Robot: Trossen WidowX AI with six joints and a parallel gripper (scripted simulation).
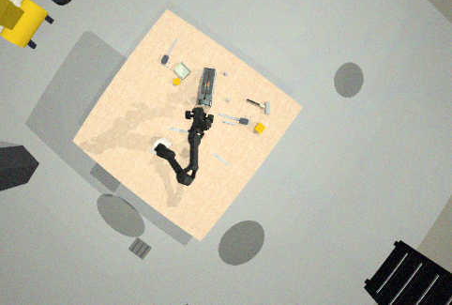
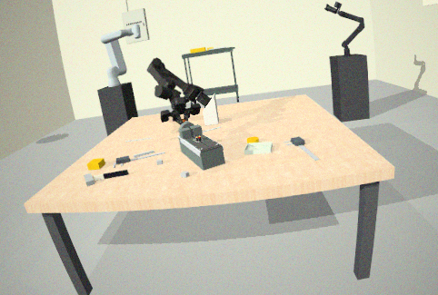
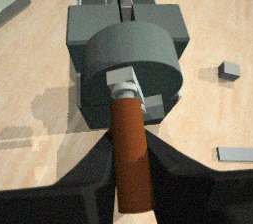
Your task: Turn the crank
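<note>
The crank is 10 mm above my gripper tip. Round my gripper tip: red pointer (160 mm ahead, 90 mm to the left, 10 mm below); brown crank handle (10 mm behind, 10 mm to the right, 30 mm above); yellow disc (30 mm ahead, 290 mm to the left, 80 mm below).
</note>
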